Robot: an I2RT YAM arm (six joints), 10 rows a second.
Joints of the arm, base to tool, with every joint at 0 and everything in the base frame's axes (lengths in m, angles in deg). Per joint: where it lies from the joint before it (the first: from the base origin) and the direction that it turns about. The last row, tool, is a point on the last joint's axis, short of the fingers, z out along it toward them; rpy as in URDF.
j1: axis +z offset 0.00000 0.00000 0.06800
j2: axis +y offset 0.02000 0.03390 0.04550
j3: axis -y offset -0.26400 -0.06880 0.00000
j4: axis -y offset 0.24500 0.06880 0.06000
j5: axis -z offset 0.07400 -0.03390 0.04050
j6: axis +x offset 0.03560 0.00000 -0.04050
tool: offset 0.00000 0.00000 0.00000 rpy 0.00 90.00 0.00
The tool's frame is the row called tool.
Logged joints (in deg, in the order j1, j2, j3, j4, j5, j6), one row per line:
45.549 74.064 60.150 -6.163 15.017 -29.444
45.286 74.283 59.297 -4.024 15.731 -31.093
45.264 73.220 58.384 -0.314 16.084 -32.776
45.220 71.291 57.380 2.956 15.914 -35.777
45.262 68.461 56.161 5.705 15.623 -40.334
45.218 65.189 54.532 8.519 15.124 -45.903
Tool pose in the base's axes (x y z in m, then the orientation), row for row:
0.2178 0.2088 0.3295 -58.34 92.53 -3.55
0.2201 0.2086 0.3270 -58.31 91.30 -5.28
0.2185 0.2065 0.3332 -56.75 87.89 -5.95
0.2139 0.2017 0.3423 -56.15 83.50 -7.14
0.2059 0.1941 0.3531 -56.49 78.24 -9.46
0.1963 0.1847 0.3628 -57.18 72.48 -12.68
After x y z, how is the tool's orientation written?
As a rotation vector, in degrees.
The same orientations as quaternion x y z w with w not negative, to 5 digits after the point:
-0.43517 0.69020 -0.02648 0.57755
-0.43621 0.68300 -0.03950 0.58453
-0.42904 0.66447 -0.04498 0.61023
-0.42912 0.63814 -0.05457 0.63691
-0.43621 0.60416 -0.07305 0.66285
-0.44578 0.56506 -0.09885 0.68717

